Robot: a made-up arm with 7 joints. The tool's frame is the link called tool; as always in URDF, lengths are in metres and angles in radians. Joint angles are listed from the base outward. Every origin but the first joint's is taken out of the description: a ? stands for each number. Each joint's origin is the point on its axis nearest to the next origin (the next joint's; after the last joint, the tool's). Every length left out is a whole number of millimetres.
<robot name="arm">
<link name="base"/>
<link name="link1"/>
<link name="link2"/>
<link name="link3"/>
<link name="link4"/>
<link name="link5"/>
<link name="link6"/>
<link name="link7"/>
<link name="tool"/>
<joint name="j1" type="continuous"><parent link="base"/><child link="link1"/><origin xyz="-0.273 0.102 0.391" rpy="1.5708 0.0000 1.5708"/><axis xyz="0 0 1"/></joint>
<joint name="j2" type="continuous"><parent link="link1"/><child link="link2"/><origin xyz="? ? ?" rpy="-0.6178 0.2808 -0.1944"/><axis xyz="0 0 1"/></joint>
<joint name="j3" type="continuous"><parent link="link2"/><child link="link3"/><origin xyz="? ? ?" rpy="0.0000 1.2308 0.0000"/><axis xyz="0 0 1"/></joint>
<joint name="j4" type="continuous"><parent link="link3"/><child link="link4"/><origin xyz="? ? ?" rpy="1.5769 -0.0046 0.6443"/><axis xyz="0 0 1"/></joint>
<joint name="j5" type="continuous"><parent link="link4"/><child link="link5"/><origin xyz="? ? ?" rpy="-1.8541 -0.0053 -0.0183"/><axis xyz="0 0 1"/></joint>
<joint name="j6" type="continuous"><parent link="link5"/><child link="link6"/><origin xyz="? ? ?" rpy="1.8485 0.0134 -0.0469"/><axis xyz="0 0 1"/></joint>
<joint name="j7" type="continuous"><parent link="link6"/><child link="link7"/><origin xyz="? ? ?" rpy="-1.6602 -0.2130 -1.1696"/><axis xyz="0 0 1"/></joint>
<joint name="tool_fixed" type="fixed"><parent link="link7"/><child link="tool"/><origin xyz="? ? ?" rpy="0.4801 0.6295 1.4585"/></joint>
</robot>
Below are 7 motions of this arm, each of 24 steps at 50 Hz.
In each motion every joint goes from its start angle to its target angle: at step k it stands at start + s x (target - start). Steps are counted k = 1, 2, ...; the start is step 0. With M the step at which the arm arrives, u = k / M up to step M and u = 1 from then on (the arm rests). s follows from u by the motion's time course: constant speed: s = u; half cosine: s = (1 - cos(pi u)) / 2; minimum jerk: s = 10 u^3 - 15 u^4 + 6 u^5.
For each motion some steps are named. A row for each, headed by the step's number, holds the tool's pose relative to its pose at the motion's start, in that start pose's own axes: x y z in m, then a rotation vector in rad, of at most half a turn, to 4 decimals.
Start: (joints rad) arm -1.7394 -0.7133 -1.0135 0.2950 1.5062 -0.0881 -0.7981
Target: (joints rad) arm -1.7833 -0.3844 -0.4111 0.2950 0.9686 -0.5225 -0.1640
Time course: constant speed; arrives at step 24
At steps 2, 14, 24:
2: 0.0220 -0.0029 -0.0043 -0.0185 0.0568 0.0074
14: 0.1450 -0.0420 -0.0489 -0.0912 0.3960 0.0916
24: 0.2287 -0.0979 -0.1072 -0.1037 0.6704 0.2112

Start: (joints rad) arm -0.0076 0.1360 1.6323 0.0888 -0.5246 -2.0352 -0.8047
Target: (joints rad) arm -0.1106 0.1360 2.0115 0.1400 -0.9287 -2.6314 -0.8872
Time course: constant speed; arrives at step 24
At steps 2, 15, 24:
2: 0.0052 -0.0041 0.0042 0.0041 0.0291 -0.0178
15: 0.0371 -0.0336 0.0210 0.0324 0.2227 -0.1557
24: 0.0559 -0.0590 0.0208 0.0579 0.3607 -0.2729

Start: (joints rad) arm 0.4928 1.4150 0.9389 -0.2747 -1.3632 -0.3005 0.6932
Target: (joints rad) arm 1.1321 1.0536 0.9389 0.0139 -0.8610 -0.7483 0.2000
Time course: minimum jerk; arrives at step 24
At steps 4, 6, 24:
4: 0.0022 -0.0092 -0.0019 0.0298 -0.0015 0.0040
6: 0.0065 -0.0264 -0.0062 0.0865 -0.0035 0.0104
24: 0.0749 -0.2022 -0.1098 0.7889 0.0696 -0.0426

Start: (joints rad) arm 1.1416 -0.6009 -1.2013 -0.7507 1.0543 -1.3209 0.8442
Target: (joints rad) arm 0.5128 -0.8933 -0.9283 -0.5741 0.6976 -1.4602 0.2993
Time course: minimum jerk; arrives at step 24
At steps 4, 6, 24:
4: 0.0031 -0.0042 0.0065 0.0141 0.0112 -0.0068
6: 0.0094 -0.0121 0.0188 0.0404 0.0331 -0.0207
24: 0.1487 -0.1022 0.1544 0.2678 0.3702 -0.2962

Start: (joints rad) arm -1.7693 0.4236 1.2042 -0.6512 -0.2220 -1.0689 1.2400
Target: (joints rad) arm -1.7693 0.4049 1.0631 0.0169 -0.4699 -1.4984 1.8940
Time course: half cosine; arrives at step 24
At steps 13, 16, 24:
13: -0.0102 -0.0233 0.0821 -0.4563 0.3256 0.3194
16: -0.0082 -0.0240 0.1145 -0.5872 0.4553 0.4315
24: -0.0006 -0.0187 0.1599 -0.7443 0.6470 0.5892

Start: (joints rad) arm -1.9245 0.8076 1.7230 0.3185 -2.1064 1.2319 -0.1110
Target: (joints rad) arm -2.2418 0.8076 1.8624 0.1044 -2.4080 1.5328 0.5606
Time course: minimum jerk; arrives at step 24
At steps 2, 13, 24:
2: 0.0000 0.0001 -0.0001 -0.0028 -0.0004 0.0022
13: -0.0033 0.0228 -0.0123 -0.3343 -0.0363 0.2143
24: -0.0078 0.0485 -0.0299 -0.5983 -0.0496 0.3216

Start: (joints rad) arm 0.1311 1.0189 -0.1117 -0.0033 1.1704 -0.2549 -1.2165
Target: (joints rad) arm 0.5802 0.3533 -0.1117 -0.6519 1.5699 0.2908 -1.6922
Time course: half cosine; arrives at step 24
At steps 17, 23, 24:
17: -0.1443 -0.0524 -0.0113 -0.0113 -0.3689 0.2916
23: -0.1710 -0.0874 -0.0234 0.0182 -0.4638 0.3859
24: -0.1716 -0.0883 -0.0237 0.0190 -0.4659 0.3881

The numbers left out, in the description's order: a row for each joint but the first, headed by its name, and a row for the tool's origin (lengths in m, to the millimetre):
j2: -0.153 0.015 0.000
j3: -0.116 -0.037 0.000
j4: -0.090 0.073 0.000
j5: -0.125 0.108 0.000
j6: -0.051 -0.020 0.000
j7: 0.291 -0.051 0.000
tool: 0.033 -0.036 0.000

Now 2 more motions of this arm.
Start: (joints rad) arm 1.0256 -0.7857 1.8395 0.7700 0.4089 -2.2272 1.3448
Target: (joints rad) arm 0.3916 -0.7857 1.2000 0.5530 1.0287 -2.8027 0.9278
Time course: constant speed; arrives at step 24
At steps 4, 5, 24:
4: 0.0083 0.0128 0.0092 -0.0183 -0.1369 0.0495
5: 0.0122 0.0155 0.0118 -0.0208 -0.1676 0.0657
24: 0.2007 0.0839 0.0673 0.1149 -0.4234 0.5051

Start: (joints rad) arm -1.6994 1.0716 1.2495 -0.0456 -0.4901 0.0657 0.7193
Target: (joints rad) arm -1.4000 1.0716 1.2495 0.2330 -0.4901 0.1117 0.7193
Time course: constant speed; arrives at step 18
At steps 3, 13, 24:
3: 0.0014 0.0000 -0.0092 -0.0094 -0.0182 0.0046
13: 0.0073 0.0032 -0.0407 -0.0378 -0.0827 0.0129
24: 0.0110 0.0067 -0.0566 -0.0503 -0.1167 0.0130

